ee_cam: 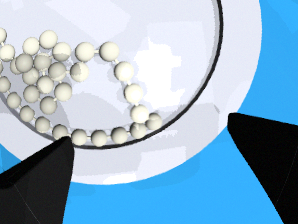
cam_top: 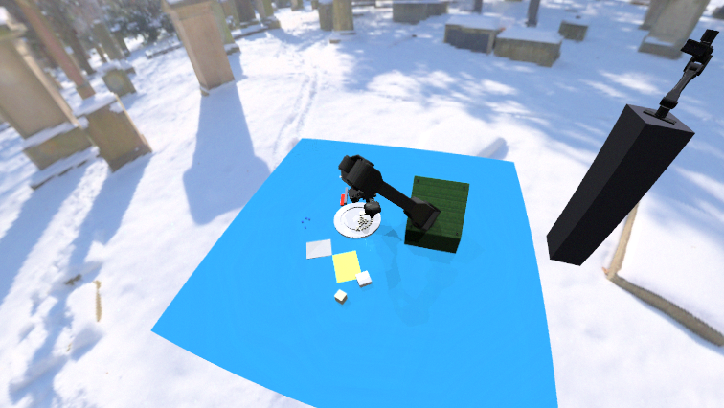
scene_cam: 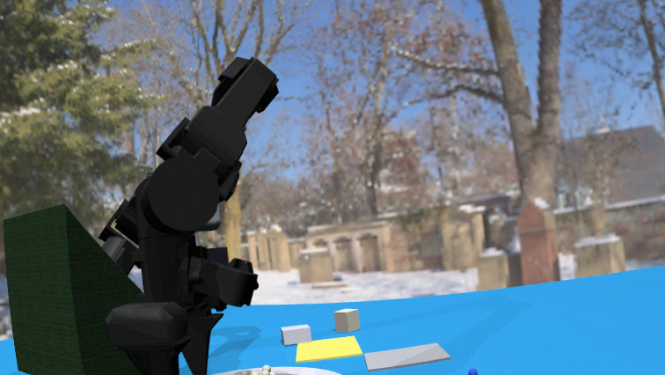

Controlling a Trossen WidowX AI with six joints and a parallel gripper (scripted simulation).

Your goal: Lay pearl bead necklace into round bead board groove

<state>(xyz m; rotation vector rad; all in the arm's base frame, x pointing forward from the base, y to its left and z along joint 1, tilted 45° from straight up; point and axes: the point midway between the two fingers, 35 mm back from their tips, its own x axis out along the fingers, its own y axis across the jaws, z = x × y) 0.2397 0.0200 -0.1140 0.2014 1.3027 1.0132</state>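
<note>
Right now my gripper tip is 4 cm short of the round white bead board, 5 cm to the right of it and 1 cm above it. Round my gripper tip: yellow tile (1 cm behind, 28 cm to the left, 2 cm below); then red object (15 cm ahead, 6 cm to the right, 2 cm below); then grey tile (13 cm ahead, 24 cm to the left, 2 cm below).
</note>
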